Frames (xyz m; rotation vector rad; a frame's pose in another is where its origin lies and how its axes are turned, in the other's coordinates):
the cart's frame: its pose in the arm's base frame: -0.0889 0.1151 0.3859 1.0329 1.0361 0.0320
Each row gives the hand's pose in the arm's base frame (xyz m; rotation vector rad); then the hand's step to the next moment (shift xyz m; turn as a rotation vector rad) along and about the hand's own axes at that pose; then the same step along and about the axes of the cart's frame.
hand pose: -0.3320 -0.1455 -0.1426 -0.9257 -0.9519 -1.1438
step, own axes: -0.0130 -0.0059 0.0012 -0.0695 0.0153 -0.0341
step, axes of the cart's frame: 0.0053 -0.0091 -0.0097 0.0549 -0.0566 0.0038
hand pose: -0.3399 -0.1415 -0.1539 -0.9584 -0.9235 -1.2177
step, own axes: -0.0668 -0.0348 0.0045 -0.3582 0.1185 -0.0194
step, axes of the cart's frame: 0.0272 -0.0471 -0.0523 0.3371 -0.1607 -0.0571
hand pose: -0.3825 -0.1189 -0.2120 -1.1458 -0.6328 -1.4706
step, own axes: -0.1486 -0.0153 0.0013 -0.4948 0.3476 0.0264
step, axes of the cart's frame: 0.1073 -0.0662 -0.0801 0.5832 -0.1524 0.0552
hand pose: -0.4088 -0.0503 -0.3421 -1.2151 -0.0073 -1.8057
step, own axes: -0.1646 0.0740 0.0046 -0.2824 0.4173 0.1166
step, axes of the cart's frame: 0.1752 -0.0400 -0.0174 0.4528 -0.0692 0.2402
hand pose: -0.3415 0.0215 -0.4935 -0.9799 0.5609 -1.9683
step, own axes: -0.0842 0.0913 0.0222 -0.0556 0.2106 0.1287
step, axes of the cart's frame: 0.1185 -0.0108 0.0418 0.1544 -0.0087 0.2003
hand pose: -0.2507 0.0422 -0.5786 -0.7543 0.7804 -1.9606
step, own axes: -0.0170 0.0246 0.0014 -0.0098 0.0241 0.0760
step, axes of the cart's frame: 0.0280 -0.0041 0.0097 0.0130 0.0397 0.0686
